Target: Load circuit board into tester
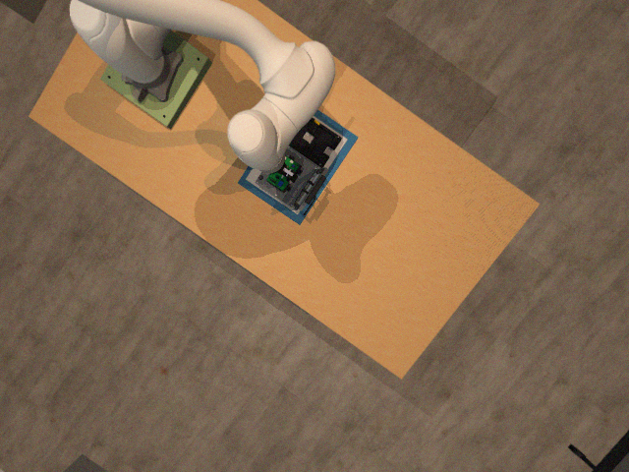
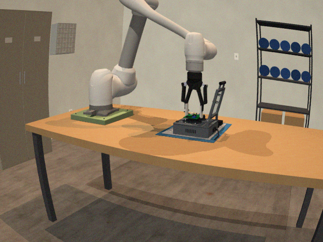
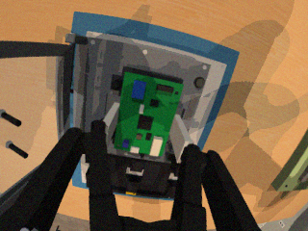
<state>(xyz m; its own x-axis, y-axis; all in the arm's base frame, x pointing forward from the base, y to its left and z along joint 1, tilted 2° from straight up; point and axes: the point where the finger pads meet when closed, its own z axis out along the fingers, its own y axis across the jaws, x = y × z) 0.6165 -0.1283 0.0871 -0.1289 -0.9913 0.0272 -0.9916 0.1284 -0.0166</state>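
My gripper is now 20 mm above the green circuit board. Round my hand: lid (120 mm ahead, 20 mm to the right, 80 mm above); latch hook (50 mm behind, 70 mm to the left, 20 mm below); grey tester (40 mm ahead, 30 mm to the left, 10 mm above).
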